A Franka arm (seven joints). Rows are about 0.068 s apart.
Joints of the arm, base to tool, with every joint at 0 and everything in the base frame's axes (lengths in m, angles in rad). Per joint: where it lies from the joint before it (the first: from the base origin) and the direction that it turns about. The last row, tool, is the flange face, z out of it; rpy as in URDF.
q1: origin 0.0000 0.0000 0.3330 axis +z
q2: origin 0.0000 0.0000 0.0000 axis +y
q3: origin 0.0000 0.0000 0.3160 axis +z
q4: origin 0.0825 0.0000 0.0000 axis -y
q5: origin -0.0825 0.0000 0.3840 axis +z
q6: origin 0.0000 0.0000 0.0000 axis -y
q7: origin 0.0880 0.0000 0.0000 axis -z
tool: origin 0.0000 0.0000 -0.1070 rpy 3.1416 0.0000 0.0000
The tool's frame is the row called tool.
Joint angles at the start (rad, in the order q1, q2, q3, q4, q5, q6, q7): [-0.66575, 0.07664, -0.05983, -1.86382, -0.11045, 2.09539, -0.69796]
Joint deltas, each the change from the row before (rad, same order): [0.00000, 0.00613, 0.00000, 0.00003, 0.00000, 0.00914, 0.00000]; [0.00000, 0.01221, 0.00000, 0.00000, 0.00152, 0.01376, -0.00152]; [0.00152, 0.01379, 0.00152, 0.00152, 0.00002, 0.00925, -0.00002]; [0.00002, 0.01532, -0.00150, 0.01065, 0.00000, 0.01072, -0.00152]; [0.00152, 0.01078, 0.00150, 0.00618, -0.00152, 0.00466, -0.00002]
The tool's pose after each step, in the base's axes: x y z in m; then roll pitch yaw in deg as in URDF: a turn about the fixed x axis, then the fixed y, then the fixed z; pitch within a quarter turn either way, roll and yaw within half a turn. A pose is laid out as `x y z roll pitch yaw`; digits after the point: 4 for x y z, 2 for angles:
0.4457 -0.4012 0.4855 169.53 -2.82 1.50
0.4483 -0.4029 0.4796 169.52 -2.91 1.64
0.4520 -0.4034 0.4729 169.63 -2.77 1.86
0.4552 -0.4070 0.4700 169.36 -2.99 1.95
0.4587 -0.4075 0.4669 169.29 -2.92 2.19

